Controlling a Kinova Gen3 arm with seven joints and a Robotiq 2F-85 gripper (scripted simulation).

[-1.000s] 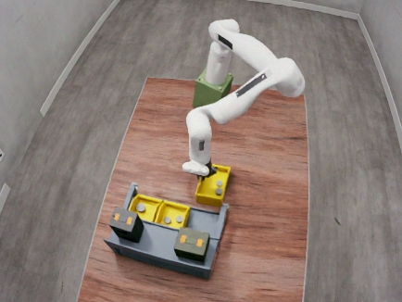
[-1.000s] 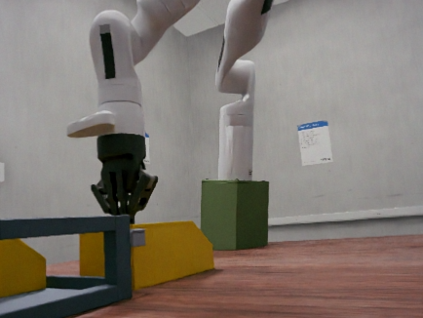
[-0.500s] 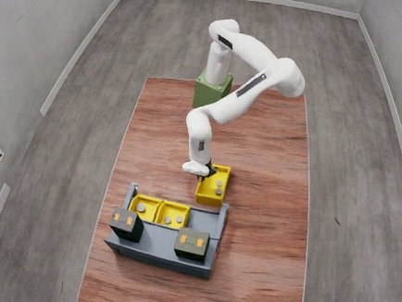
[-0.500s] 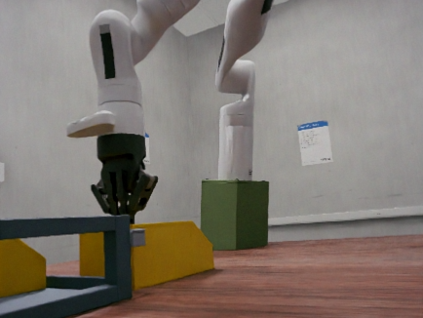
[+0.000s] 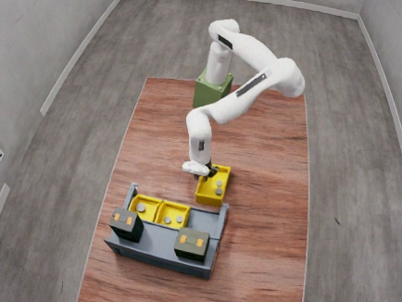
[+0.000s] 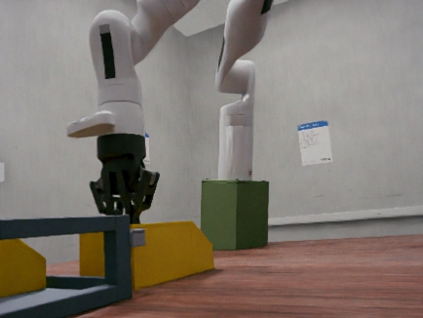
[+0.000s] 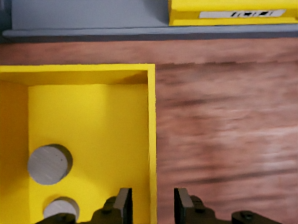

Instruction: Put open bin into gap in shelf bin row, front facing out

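Right now my hand is 7 cm to the right of the grey disc part, 6 cm above it and 3 cm short of it. The rest, counted from my hand: grey shelf 23 cm ahead, 9 cm to the right.
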